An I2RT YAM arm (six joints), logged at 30 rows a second.
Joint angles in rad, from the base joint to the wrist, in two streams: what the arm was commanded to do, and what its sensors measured. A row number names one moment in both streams.
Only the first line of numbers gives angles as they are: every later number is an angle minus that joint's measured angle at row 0.
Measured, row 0:
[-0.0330, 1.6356, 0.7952, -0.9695, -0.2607, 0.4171]
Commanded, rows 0 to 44:
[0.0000, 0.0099, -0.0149, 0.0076, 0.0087, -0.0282]
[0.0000, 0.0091, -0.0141, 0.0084, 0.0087, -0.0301]
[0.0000, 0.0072, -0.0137, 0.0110, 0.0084, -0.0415]
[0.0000, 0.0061, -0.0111, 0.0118, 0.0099, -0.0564]
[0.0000, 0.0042, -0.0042, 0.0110, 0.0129, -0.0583]
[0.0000, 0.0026, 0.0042, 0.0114, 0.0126, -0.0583]
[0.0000, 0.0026, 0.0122, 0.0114, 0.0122, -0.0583]
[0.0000, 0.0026, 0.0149, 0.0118, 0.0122, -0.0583]
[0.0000, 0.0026, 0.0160, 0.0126, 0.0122, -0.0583]
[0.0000, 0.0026, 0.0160, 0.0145, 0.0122, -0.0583]
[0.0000, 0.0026, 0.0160, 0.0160, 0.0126, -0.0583]
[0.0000, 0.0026, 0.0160, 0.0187, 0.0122, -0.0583]
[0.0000, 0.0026, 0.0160, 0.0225, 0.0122, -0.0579]
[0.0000, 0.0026, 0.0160, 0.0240, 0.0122, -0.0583]
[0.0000, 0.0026, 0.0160, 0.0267, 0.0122, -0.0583]
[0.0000, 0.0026, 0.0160, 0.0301, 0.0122, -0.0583]
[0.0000, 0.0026, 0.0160, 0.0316, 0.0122, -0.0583]
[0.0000, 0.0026, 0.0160, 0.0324, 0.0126, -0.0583]
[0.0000, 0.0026, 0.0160, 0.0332, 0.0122, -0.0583]
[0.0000, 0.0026, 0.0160, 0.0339, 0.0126, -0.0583]
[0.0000, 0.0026, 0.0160, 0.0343, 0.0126, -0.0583]
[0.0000, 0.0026, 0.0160, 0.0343, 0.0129, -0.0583]
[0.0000, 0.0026, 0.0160, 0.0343, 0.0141, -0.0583]
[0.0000, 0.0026, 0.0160, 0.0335, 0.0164, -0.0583]
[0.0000, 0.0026, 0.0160, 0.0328, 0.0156, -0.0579]
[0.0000, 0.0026, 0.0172, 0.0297, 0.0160, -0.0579]
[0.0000, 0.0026, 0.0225, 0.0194, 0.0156, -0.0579]
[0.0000, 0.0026, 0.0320, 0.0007, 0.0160, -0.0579]
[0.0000, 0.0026, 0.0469, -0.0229, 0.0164, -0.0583]
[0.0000, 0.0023, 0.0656, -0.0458, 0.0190, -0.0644]
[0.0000, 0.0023, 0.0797, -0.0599, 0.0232, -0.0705]
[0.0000, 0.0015, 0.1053, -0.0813, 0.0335, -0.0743]
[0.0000, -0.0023, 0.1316, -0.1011, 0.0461, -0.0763]
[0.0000, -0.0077, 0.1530, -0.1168, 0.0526, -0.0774]
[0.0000, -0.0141, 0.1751, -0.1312, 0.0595, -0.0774]
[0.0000, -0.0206, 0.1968, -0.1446, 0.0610, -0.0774]
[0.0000, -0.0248, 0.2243, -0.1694, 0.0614, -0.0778]
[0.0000, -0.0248, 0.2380, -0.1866, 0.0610, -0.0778]
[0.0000, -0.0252, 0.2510, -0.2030, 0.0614, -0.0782]
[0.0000, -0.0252, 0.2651, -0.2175, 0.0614, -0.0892]
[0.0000, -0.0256, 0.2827, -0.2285, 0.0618, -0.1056]
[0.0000, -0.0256, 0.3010, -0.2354, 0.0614, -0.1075]
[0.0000, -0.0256, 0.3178, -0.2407, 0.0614, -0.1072]
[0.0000, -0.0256, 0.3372, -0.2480, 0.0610, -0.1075]
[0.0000, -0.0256, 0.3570, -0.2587, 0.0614, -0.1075]
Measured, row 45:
[0.0008, -0.0004, 0.2815, -0.2484, 0.0354, -0.0919]
